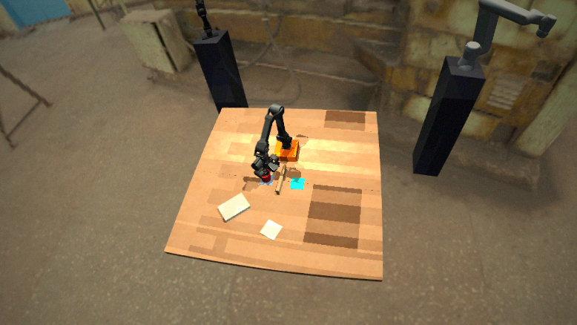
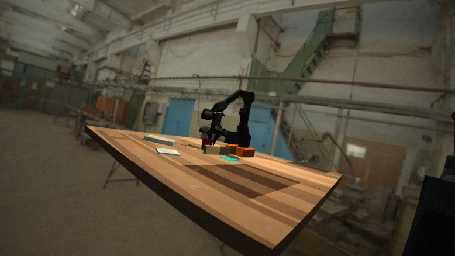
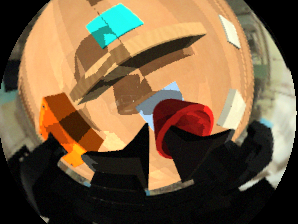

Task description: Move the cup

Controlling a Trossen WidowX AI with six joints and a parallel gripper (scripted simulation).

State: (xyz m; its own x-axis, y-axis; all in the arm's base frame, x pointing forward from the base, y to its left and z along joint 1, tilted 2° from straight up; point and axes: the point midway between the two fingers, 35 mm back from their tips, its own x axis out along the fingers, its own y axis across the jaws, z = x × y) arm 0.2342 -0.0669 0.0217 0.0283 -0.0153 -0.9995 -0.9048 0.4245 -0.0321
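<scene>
Now: gripper tip 4 cm above the light blue pad, 3 cm short of it and 1 cm to the left of it. From my gripper tip the other things lie so: red cup (3 cm ahead, 1 cm to the right); grey-white block (28 cm ahead, 16 cm to the right, 2 cm below); turquoise pad (20 cm to the left, 4 cm below, 3 cm ahead).
</scene>
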